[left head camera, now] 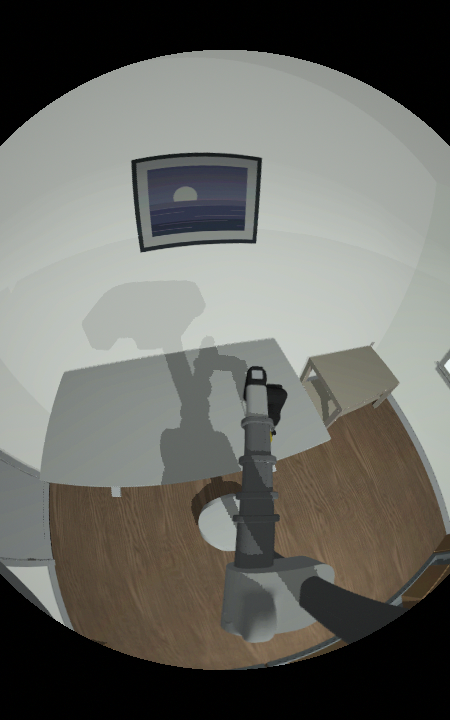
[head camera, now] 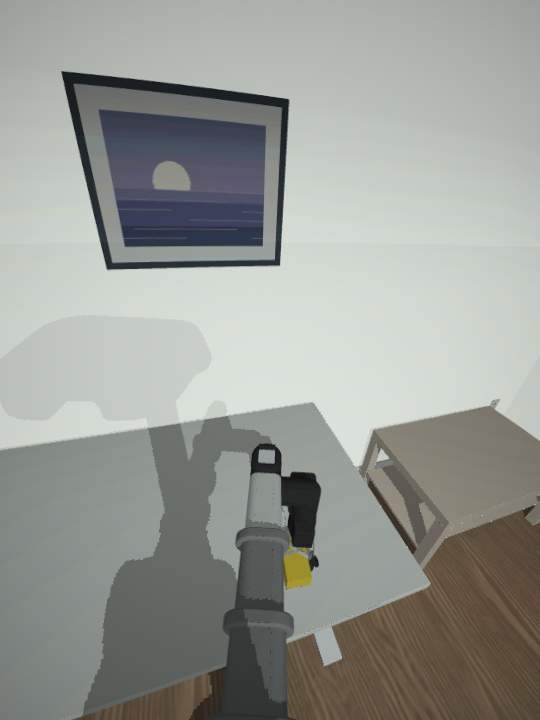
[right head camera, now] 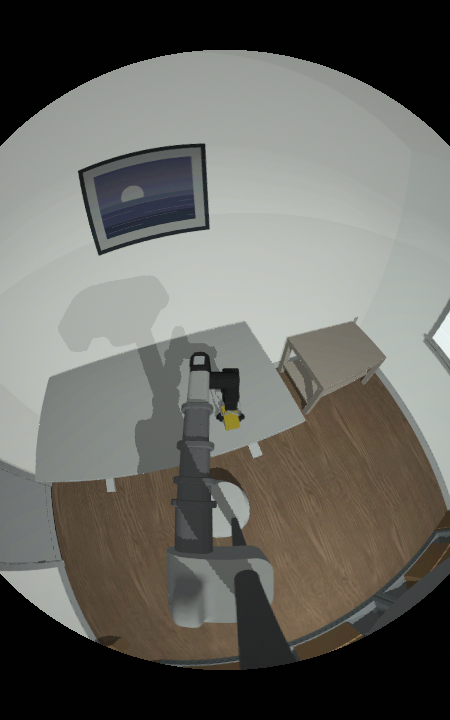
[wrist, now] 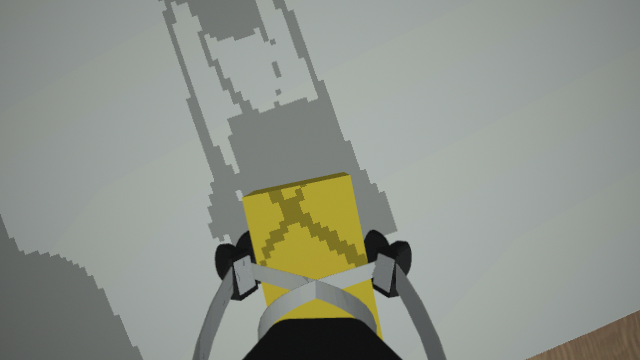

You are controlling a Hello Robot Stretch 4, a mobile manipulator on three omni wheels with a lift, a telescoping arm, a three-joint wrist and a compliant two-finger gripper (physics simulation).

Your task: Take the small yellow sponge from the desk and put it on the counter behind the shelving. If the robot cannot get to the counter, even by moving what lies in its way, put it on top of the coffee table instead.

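Where they show: gripper, fingertip midpoint: [head camera: 293,565] [right head camera: 229,418] [wrist: 312,251]; robot's base, link origin: [left head camera: 229,521] [right head camera: 219,507].
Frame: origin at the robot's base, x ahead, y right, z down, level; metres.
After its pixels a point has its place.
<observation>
The small yellow sponge [head camera: 297,571] {x 0.408, y 0.091, z -0.738 m} [left head camera: 271,436] {x 0.405, y 0.124, z -0.739 m} [right head camera: 231,423] {x 0.400, y 0.092, z -0.738 m} [wrist: 305,220] {x 0.471, y 0.083, z -0.739 m} is at the right part of the grey desk [head camera: 360,569] {x 0.438, y 0.265, z -0.692 m} [left head camera: 106,424] {x 0.387, y -0.674, z -0.692 m} [right head camera: 84,424] {x 0.367, y -0.692, z -0.693 m} [wrist: 500,150] {x 0.508, y 0.223, z -0.692 m}, near its front edge. My gripper [head camera: 299,560] {x 0.441, y 0.087, z -0.692 m} [right head camera: 230,417] {x 0.441, y 0.087, z -0.692 m} [wrist: 312,251] {x 0.441, y 0.087, z -0.692 m} points down over the desk, and its two black fingertips press the sponge's long sides. The gripper is shut on the sponge. Whether the sponge's underside touches the desk I cannot tell. A low beige table [head camera: 482,459] {x 1.066, y 1.118, z -0.422 m} [left head camera: 352,376] {x 1.050, y 0.989, z -0.422 m} [right head camera: 336,353] {x 1.052, y 1.013, z -0.422 m}, perhaps the coffee table, stands right of the desk. The counter does not show.
A wall with a framed picture [head camera: 283,186] {x 1.084, y 0.012, z -1.564 m} [left head camera: 258,201] {x 1.083, y 0.013, z -1.541 m} [right head camera: 206,191] {x 1.083, y 0.012, z -1.519 m} is behind the desk. A round white object [left head camera: 214,525] {x -0.025, y -0.098, z -0.187 m} [right head camera: 233,507] {x 0.010, y 0.099, z -0.187 m} is under my arm [head camera: 258,569] {x 0.261, y -0.003, z -1.108 m} [left head camera: 257,493] {x 0.132, y -0.003, z -1.122 m} [right head camera: 196,472] {x 0.146, y 0.009, z -1.111 m}. Brown and grey structure, possibly shelving [right head camera: 329,641], shows at the lower right.
</observation>
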